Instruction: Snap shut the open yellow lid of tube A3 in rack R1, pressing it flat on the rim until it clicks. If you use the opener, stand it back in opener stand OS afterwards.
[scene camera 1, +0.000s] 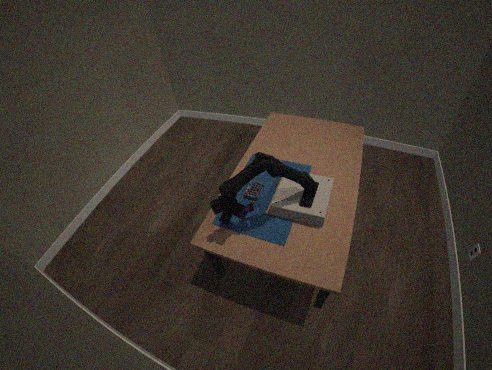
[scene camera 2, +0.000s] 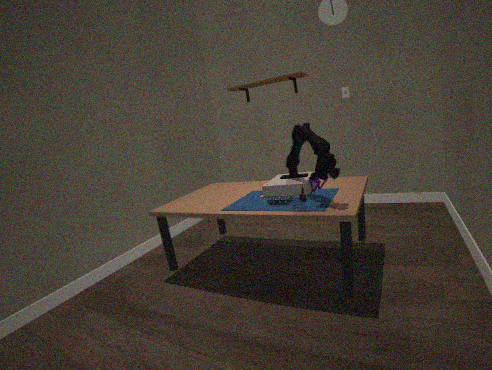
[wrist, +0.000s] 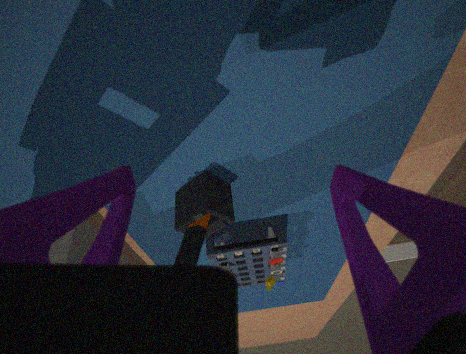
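Seen in the pictures: gripper, fingertip midpoint: (scene camera 2: 316, 190) (wrist: 232, 176); arm's base at its link origin: (scene camera 1: 309, 194) (scene camera 2: 294, 176).
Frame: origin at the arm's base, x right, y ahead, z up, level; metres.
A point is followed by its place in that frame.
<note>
The rack R1 (scene camera 1: 254, 190) @[y 0.325, x -0.050, z -0.038 m] (scene camera 2: 279, 200) @[y 0.384, x -0.035, z -0.058 m] (wrist: 250, 233) @[y 0.355, x -0.064, z -0.080 m] stands on the blue mat, with several small tubes in it. A yellow lid (wrist: 270, 283) @[y 0.370, x -0.028, z -0.031 m] stands up from the rack near its right side in the wrist view, beside a red lid (wrist: 276, 261) @[y 0.377, x -0.070, z -0.040 m]. The opener (wrist: 191, 245) @[y 0.307, x -0.167, z -0.024 m], black with an orange part, stands in the dark block of opener stand OS (wrist: 202, 199) @[y 0.319, x -0.181, z -0.055 m] (scene camera 2: 303, 196) @[y 0.333, x -0.170, z -0.050 m], left of the rack in the wrist view. My gripper (scene camera 1: 247, 212) @[y 0.345, x -0.256, z -0.012 m] (scene camera 2: 317, 184) @[y 0.345, x -0.256, z -0.012 m] (wrist: 232, 176) @[y 0.345, x -0.256, z -0.012 m] is open with its purple fingers wide apart and empty, above the mat. My gripper body hides the opener's upper end.
The blue mat (scene camera 1: 272, 237) @[y 0.123, x -0.297, z -0.081 m] (scene camera 2: 240, 204) @[y 0.393, x 0.239, z -0.082 m] (wrist: 295, 95) @[y 0.393, x -0.245, z -0.082 m] lies on the wooden table (scene camera 1: 320, 255) @[y -0.156, x -0.317, z -0.085 m] (scene camera 2: 200, 197) @[y 0.216, x 0.715, z -0.085 m]. The arm rises from a white box-like base (scene camera 1: 324, 192) @[y -0.083, x 0.039, z 0.002 m] (scene camera 2: 281, 189) @[y 0.196, x 0.026, z -0.040 m] beside the mat. A wall shelf (scene camera 2: 267, 81) hangs behind the table.
</note>
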